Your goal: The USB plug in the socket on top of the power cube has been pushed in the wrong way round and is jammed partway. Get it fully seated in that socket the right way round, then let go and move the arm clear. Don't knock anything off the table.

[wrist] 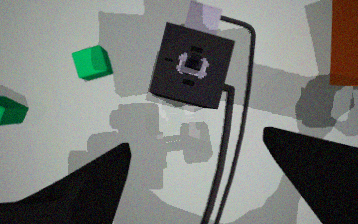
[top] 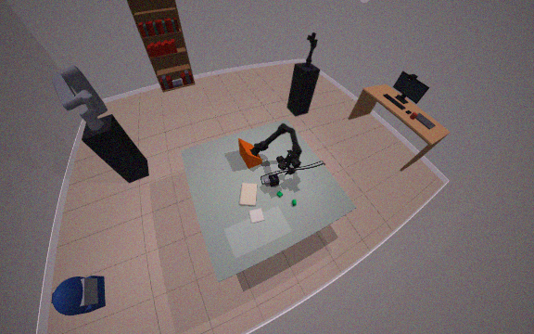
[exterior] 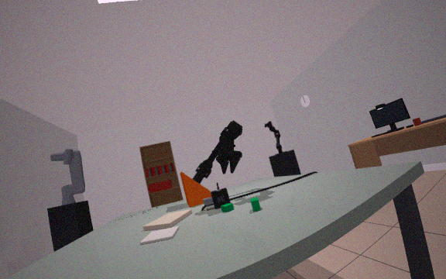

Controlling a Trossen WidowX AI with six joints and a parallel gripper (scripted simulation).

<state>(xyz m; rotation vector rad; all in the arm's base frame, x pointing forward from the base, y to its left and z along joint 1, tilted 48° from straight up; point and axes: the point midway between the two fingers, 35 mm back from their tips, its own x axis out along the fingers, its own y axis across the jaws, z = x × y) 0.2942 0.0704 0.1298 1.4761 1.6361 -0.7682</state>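
Now: gripper tip 6 cm to the left of the silver USB plug and 5 cm above it. From my gripper tip the other things lie so: green block (13 cm ahead, 8 cm to the right, 13 cm below).
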